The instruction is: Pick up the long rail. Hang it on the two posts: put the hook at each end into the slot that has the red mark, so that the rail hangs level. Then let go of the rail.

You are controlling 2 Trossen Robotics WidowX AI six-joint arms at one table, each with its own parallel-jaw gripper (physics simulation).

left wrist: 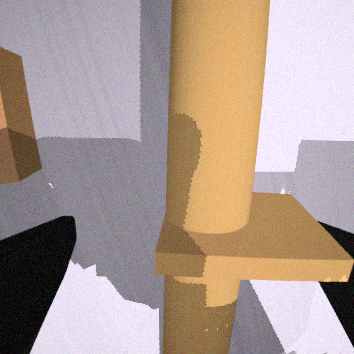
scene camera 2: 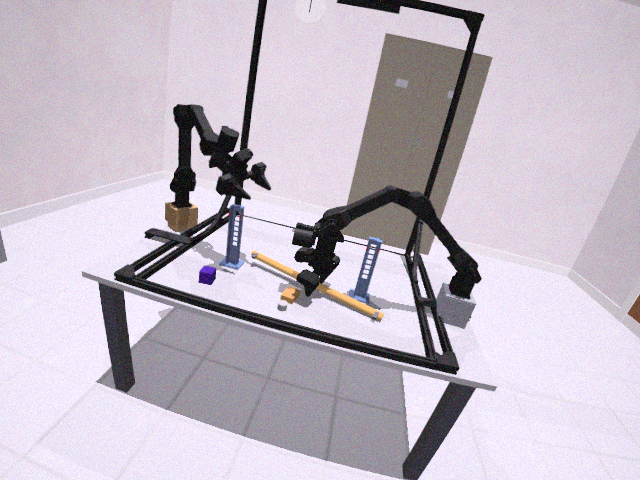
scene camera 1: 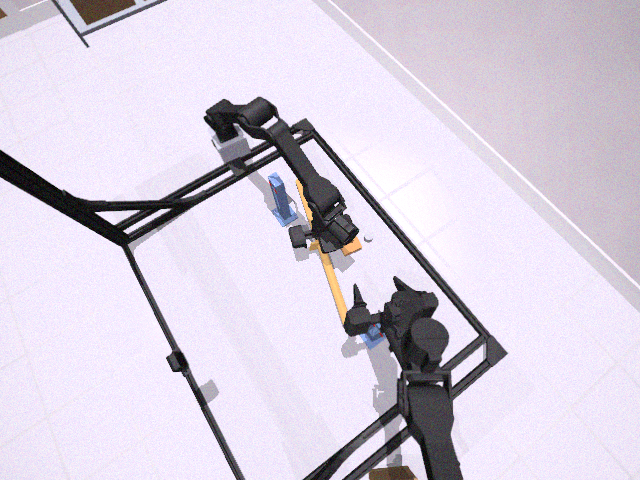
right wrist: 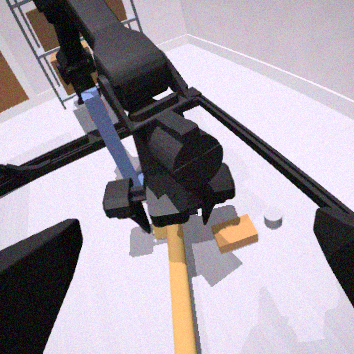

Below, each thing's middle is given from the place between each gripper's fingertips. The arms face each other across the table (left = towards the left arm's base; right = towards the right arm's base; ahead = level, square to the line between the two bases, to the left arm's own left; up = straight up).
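Labels:
Here my left hand is 2 cm below the long orange rail [scene camera 1: 329, 270] and 1 cm to the left of it. The orange block [left wrist: 27, 161] is 8 cm ahead of my left hand and 5 cm to the right of it.
Counted from my right hand, the orange block is 27 cm below it, 5 cm ahead of it and 17 cm to the left of it. The long orange rail is 25 cm below my right hand, 2 cm behind it and 21 cm to the left of it.

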